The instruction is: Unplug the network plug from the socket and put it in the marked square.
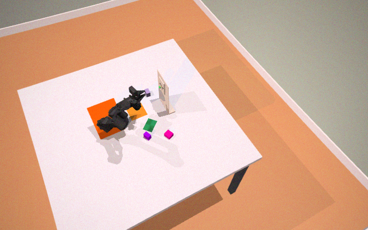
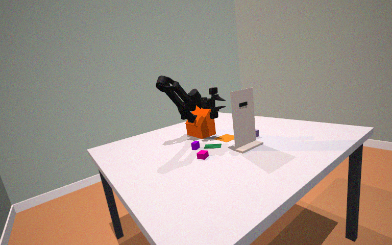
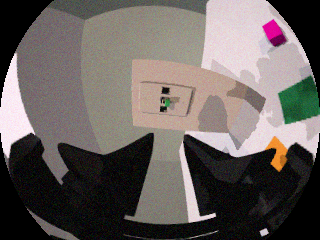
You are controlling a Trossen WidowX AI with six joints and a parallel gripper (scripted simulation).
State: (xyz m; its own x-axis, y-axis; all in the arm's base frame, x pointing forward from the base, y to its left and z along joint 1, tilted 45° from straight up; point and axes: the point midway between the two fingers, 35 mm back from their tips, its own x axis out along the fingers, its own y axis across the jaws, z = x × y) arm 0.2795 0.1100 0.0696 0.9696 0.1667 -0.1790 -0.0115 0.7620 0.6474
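Now: the network plug 120 mm ahead of my gripper tip. Round my gripper tip: orange square (70 mm behind, 40 mm to the left, 240 mm below); beige panel (140 mm ahead, 90 mm below).
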